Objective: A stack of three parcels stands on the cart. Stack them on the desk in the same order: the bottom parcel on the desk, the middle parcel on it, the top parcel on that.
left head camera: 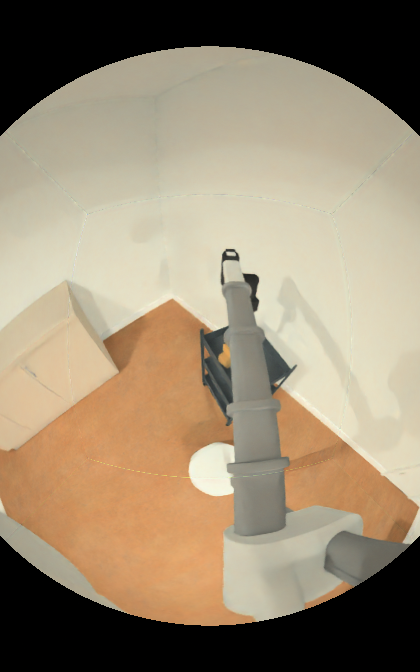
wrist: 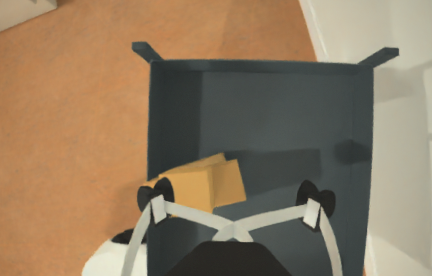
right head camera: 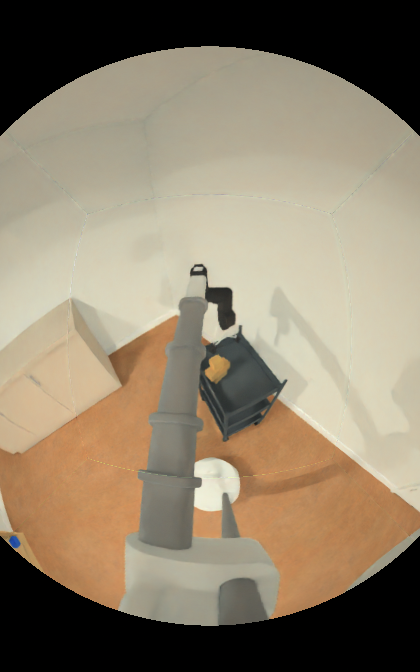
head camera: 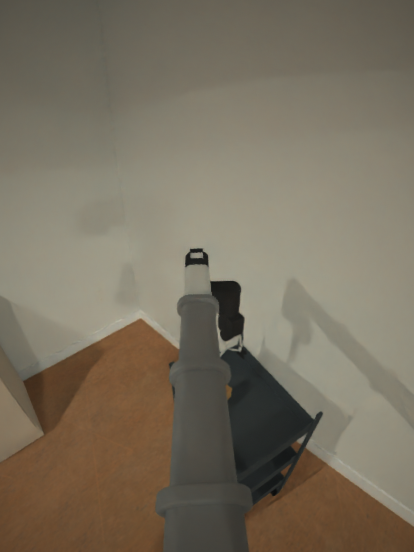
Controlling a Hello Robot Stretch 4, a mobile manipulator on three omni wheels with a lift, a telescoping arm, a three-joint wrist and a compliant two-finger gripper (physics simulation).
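Places are measured from the robot's base along level axes (x ahead, y left, z up), in centimetres.
Where they show: gripper, fingertip midpoint: [wrist: 235, 195].
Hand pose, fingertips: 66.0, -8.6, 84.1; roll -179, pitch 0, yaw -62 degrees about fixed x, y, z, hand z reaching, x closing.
After its pixels a point has its place, as x, y, z.
Orange-yellow parcels [head camera: 228, 391] [left head camera: 225, 356] [right head camera: 217, 369] [wrist: 187, 187] stand stacked and turned against each other on the top tray of the dark cart [head camera: 275, 415] {58.3, -27.5, 63.5} [right head camera: 252, 372] [wrist: 280, 110] {78.2, -10.6, 63.5}, close to its left edge in the wrist view. The borders between the parcels are hard to tell. In the head view my arm covers most of them. My gripper [wrist: 235, 195] {66.0, -8.6, 84.1} is open and empty above the tray. In the wrist view its left fingertip overlaps the stack's left part and its right fingertip is over bare tray. The desk cannot be identified for certain.
A beige cabinet [left head camera: 45, 370] [right head camera: 50, 390] stands at the left. Walls run behind and to the right of the cart. The cart's posts stick up at its corners. A tan surface with a blue object [right head camera: 14, 541] shows at the lower left. My round white base [right head camera: 215, 485] is in front of the cart.
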